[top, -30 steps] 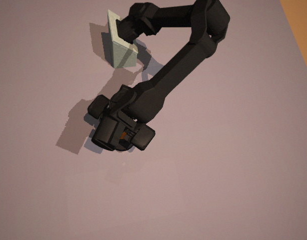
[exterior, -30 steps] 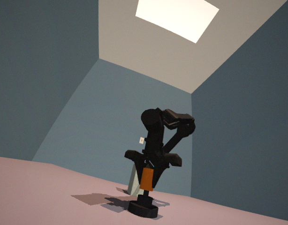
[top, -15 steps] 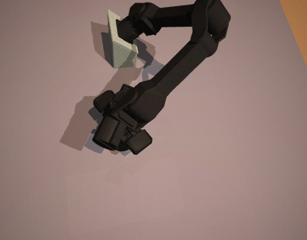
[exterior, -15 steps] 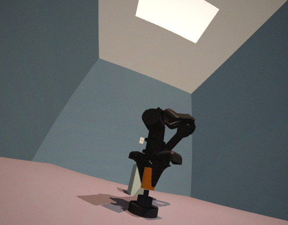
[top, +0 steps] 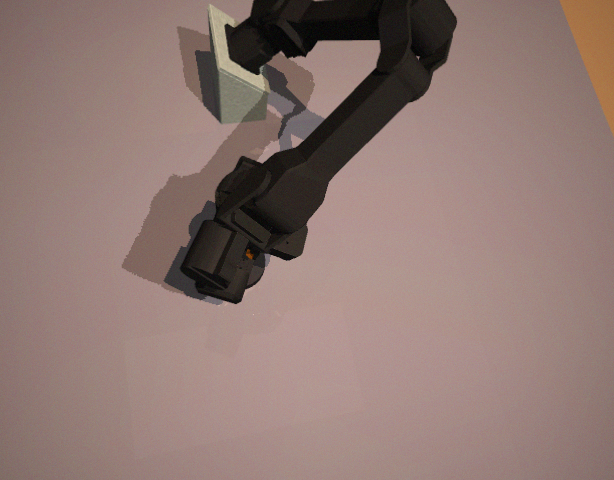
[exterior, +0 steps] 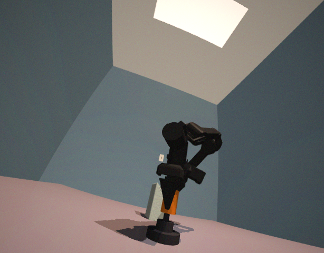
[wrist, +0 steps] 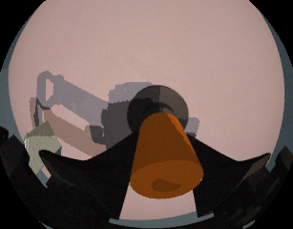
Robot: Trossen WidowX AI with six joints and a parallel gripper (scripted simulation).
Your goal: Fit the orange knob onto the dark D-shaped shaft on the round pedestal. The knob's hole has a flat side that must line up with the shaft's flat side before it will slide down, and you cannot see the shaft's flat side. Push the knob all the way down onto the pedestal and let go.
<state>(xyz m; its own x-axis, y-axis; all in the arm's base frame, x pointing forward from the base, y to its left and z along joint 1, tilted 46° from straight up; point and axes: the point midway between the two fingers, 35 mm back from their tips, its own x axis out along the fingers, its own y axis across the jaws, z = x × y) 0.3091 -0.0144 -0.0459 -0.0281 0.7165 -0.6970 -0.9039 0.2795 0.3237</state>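
Now: the orange knob 2 cm above my gripper tip. From my gripper tip the other things lie so: round pedestal: 4 cm below.
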